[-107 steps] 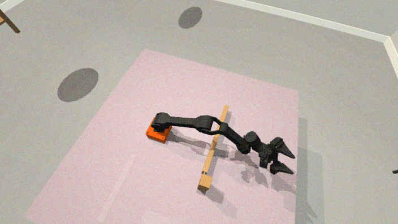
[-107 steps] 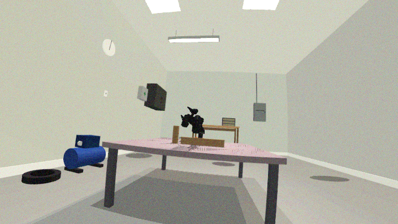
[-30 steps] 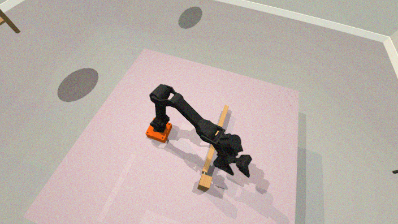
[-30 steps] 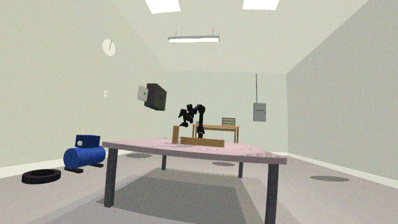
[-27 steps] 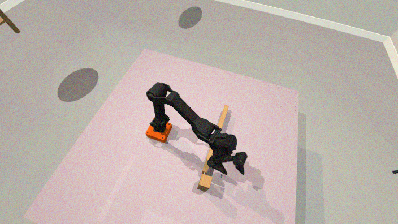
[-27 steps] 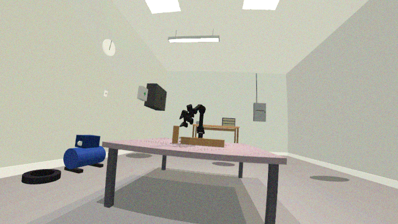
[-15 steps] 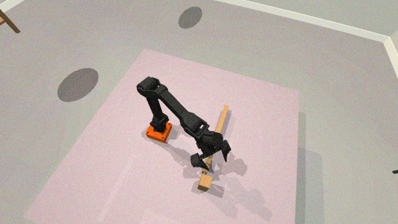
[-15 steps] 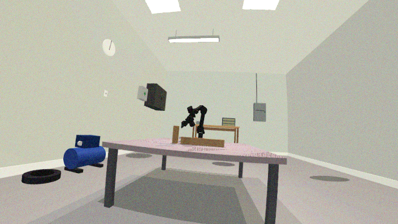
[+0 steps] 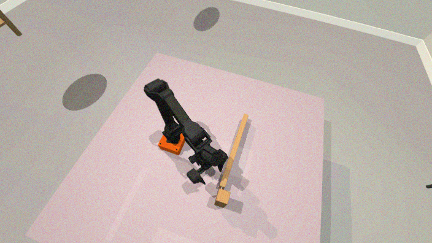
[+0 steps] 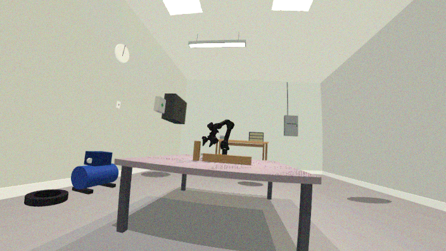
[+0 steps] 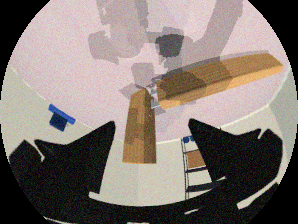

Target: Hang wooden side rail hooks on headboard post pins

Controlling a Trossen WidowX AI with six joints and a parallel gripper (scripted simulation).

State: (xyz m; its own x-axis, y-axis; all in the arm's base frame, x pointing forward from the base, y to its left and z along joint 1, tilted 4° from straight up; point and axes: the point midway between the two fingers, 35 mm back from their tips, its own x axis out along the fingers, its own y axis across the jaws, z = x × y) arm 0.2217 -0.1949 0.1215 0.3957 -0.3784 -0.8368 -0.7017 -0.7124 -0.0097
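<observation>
My gripper tip is now 8 cm to the left of the headboard post, 5 cm short of it and 5 cm above it.
</observation>
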